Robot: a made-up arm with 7 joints.
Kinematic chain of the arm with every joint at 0, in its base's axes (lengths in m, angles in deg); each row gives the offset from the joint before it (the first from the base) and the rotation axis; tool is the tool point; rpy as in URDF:
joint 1: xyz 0 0 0.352 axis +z
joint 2: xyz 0 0 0 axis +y
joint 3: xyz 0 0 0.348 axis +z
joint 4: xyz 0.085 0 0 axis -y
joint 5: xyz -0.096 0 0.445 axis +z
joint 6: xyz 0 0 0 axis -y
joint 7: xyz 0.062 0 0 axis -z
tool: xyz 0 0 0 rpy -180 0 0
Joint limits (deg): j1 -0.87..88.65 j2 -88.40..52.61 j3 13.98..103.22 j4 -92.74..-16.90 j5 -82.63..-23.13 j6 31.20..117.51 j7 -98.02..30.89
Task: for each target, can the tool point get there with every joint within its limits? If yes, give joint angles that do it. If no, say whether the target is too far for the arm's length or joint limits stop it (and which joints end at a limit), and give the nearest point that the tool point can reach.
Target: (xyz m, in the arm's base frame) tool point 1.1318 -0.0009 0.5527
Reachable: no: too far | nearest point 0.8364 0.0572 0.5433 | short by 0.301 m
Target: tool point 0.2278 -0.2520 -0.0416
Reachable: no: joint limits stop it (at a limit: joint 1, joint 2, joint 3, joint 4, joint 6) | nearest point 0.6390 0.0964 0.1408 | short by 0.569 m
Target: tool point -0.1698 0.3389 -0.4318
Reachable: no: joint limits stop it (at a limit: joint 1, joint 2, joint 4, joint 5, joint 6) | nearest point -0.1038 0.6334 0.1399 | short by 0.646 m
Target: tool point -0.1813 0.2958 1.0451
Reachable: yes | joints 11.10 -51.63 34.26 -81.08 -54.08 95.85 -40.69
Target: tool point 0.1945 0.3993 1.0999
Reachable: yes | joints 26.39 18.72 67.50 -34.40 -73.37 107.41 19.68
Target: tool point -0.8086 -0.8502 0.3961
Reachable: no: too far | nearest point -0.6028 -0.6338 0.3849 | short by 0.299 m
